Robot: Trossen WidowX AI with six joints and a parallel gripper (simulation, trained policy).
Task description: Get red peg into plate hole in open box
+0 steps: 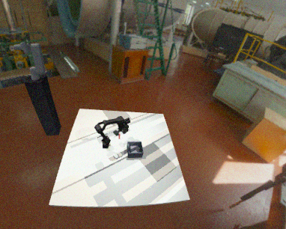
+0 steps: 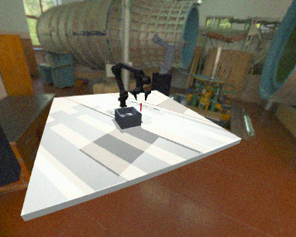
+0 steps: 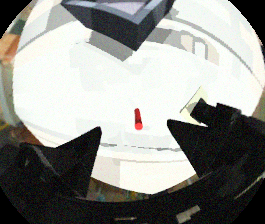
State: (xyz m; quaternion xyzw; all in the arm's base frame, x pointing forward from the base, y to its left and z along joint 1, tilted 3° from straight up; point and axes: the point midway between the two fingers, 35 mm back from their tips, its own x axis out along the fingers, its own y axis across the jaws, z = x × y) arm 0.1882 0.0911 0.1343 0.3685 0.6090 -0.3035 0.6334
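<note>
Right now the red peg is 2 cm behind my gripper tip, 1 cm to the left of it and 7 cm below it. The rest, counted from my gripper tip: pale plate (13 cm ahead, 20 cm to the right, 6 cm below); then dark box (13 cm ahead, 20 cm to the right, 8 cm below).
</note>
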